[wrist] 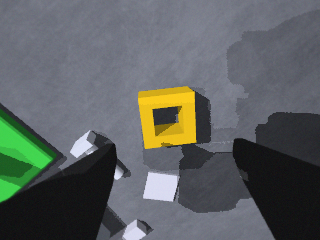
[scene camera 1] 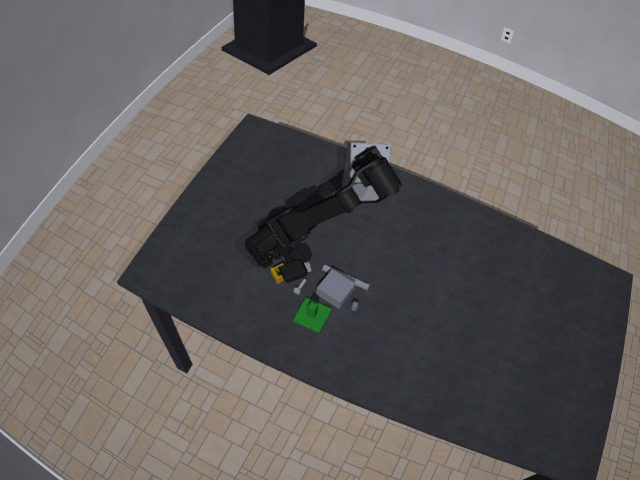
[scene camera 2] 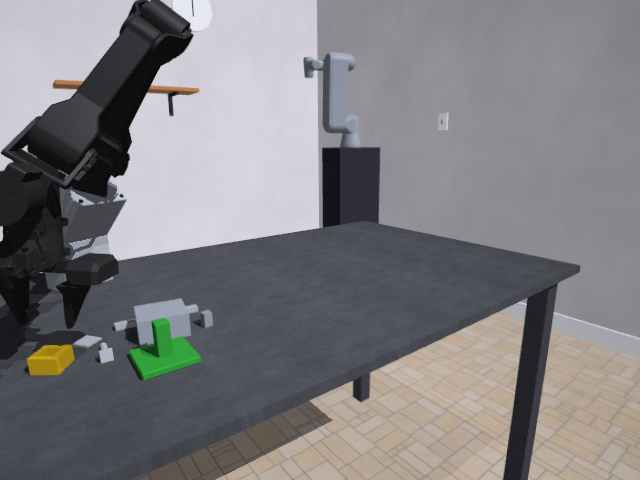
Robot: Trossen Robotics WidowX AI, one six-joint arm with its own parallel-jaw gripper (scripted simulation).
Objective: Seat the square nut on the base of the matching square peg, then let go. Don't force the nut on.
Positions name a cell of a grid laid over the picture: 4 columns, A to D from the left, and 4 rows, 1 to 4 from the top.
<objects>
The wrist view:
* gripper: C3
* flat tile: C4
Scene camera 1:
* gripper: B3
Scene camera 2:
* gripper: A3
</objects>
